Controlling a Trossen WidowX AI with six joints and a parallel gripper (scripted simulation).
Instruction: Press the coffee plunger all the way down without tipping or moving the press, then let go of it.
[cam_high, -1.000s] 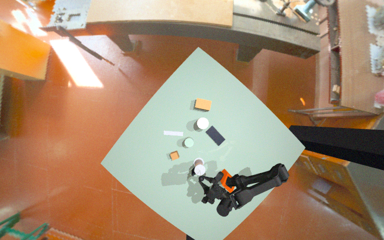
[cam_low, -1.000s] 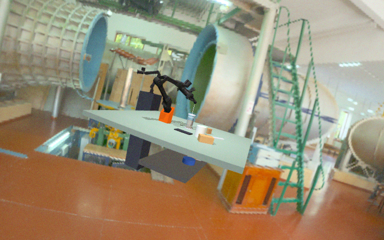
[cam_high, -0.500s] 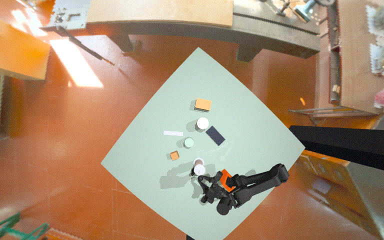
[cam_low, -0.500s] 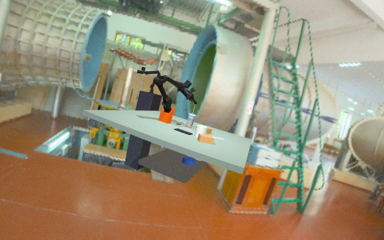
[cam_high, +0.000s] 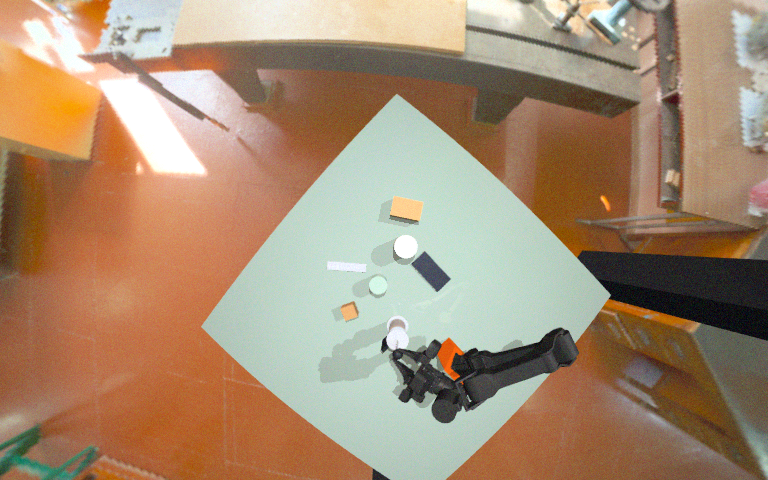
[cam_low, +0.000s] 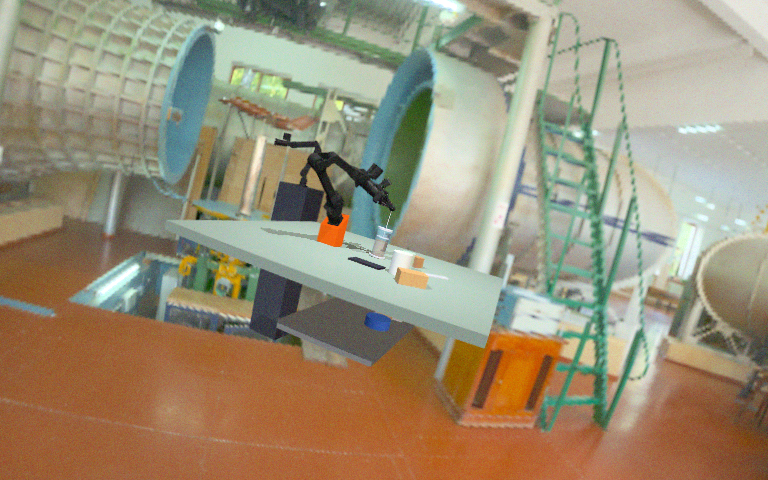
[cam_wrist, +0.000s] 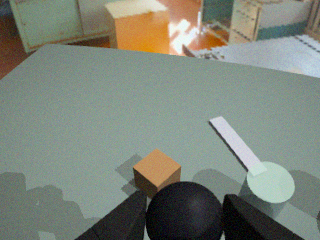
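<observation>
Right now my gripper tip is 10 mm past the coffee press, 10 mm to the right of it and 130 mm above it. The rest, counted from my gripper tip: orange cube: 160 mm ahead, 60 mm to the left, 230 mm below; dark slab: 30 mm ahead, 250 mm to the right, 250 mm below; pale green cylinder: 150 mm ahead, 90 mm to the right, 210 mm below.
</observation>
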